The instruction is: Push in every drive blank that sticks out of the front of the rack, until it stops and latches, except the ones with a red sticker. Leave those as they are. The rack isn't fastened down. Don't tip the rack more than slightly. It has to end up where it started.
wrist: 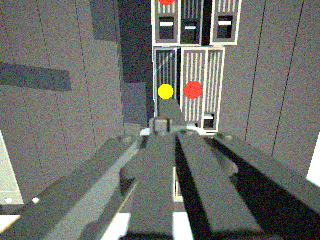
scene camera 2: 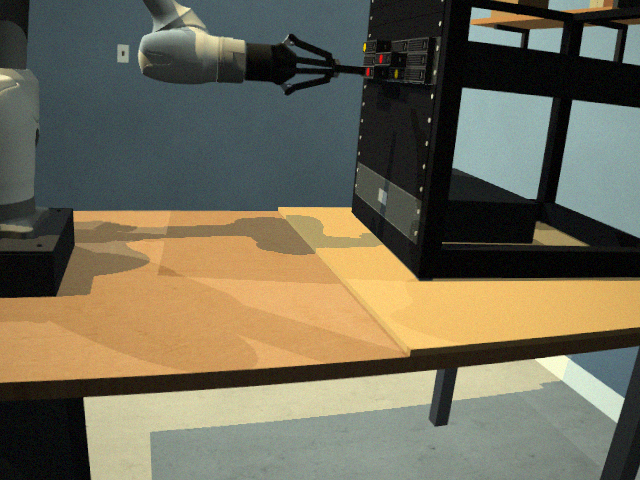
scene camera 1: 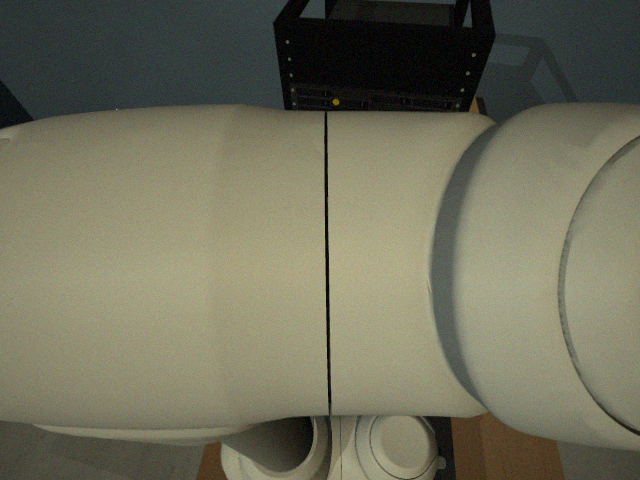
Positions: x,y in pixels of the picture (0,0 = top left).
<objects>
my gripper: wrist; scene camera 2
black rack: wrist; scene camera 2 405,152; scene camera 1
same spot on black rack: (scene camera 1: 444,59) = (wrist: 276,159)
same spot on my gripper: (wrist: 264,191) = (scene camera 2: 310,51)
</objects>
